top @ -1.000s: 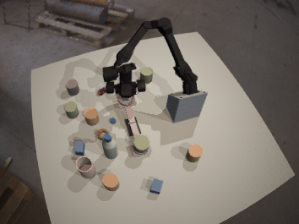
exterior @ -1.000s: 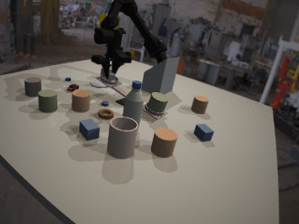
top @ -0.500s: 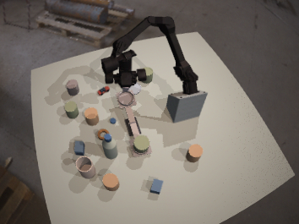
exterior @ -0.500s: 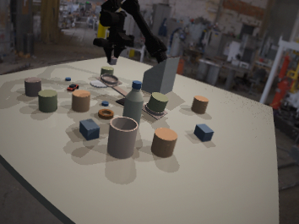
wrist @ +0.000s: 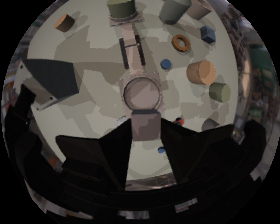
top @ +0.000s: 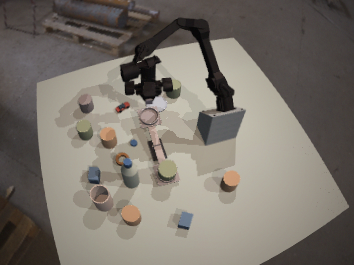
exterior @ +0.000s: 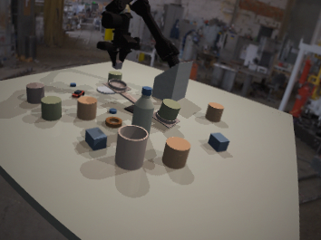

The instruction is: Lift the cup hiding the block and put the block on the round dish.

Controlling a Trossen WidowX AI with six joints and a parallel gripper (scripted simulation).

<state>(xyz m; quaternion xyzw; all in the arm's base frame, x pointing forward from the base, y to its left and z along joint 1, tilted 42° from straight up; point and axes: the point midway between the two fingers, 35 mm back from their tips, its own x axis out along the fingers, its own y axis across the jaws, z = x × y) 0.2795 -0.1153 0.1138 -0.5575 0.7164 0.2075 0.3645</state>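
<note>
My gripper tip is now 15 cm above the round dish, 9 cm to the left of it and 7 cm past it. Round my gripper tip: toy car (14 cm below, 13 cm to the right, 9 cm ahead); then balance beam (14 cm to the left, 12 cm below, 2 cm ahead); then block (1 cm above).
</note>
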